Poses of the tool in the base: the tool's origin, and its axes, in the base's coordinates. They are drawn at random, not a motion.
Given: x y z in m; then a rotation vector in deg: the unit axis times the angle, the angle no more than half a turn.
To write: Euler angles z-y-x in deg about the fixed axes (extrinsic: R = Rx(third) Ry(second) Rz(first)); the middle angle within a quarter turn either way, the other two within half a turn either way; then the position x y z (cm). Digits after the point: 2 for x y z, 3 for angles.
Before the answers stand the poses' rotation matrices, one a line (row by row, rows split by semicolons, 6 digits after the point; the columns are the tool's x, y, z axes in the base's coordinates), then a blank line. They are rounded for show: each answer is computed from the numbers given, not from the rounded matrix.
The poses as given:
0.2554, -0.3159, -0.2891, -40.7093, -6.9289, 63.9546
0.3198, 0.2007, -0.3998, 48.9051, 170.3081, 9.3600
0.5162, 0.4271, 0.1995, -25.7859, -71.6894, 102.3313
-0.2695, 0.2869, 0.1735, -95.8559, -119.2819, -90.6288
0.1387, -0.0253, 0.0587, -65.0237, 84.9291, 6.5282
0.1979, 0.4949, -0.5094, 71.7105, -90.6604, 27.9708
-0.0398, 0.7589, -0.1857, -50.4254, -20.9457, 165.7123
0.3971, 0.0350, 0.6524, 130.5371, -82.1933, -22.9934
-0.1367, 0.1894, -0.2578, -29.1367, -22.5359, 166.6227
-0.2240, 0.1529, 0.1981, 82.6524, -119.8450, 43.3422
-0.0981, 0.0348, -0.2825, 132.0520, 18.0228, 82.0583
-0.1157, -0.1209, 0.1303, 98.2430, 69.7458, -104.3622
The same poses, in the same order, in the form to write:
0.457153 -0.778590 -0.429894; 0.852594 0.246054 0.461022; -0.253170 -0.577282 0.776305
-0.847145 0.526465 0.071972; 0.531181 0.842583 0.088891; -0.013844 0.113533 -0.993438
-0.544066 -0.452859 -0.706336; 0.818538 -0.101505 -0.565413; 0.184356 -0.885785 0.425907
-0.418512 0.741850 0.523934; 0.703589 -0.099952 0.703543; 0.574291 0.663075 -0.480126
0.181752 -0.680997 0.709373; -0.564584 0.518371 0.642290; -0.805116 -0.517237 -0.290265
0.055718 -0.887834 -0.456778; -0.476149 0.378488 -0.793744; 0.877598 0.261720 -0.401652
-0.828691 -0.022191 -0.559266; 0.160650 -0.966600 -0.199689; -0.536155 -0.255327 0.804578
0.427029 -0.783880 -0.450754; -0.903984 -0.381895 -0.192272; -0.021422 0.489580 -0.871695
-0.928783 -0.113910 -0.352686; 0.203506 -0.952053 -0.228431; -0.309755 -0.283936 0.907432
-0.324849 -0.942424 -0.079435; -0.673604 0.289507 -0.680032; 0.663875 -0.167400 -0.728867
0.447588 -0.022695 0.893952; 0.395220 -0.891724 -0.220519; 0.802164 0.452009 -0.390155
-0.200593 0.752506 -0.627294; 0.291736 -0.565375 -0.771519; -0.935229 -0.337765 -0.106122

59.580, -25.461, -30.705, 25.54, -31.59, -28.91
-148.141, 4.127, -174.887, 31.98, 20.07, -39.98
140.227, -44.938, 53.010, 51.62, 42.71, 19.95
-119.429, 31.597, -124.311, -26.95, 28.69, 17.35
75.057, 45.184, -114.319, 13.87, -2.53, 5.87
86.409, -27.179, 116.840, 19.79, 49.49, -50.94
178.466, -34.005, 13.939, -3.98, 75.89, -18.57
61.420, -26.792, 167.561, 39.71, 3.50, 65.24
173.008, -20.652, 14.130, -13.67, 18.94, -25.78
109.019, -4.556, 136.985, -22.40, 15.29, 19.81
2.903, 63.374, 150.524, -9.81, 3.48, -28.25
-104.926, -38.851, 97.832, -11.57, -12.09, 13.03

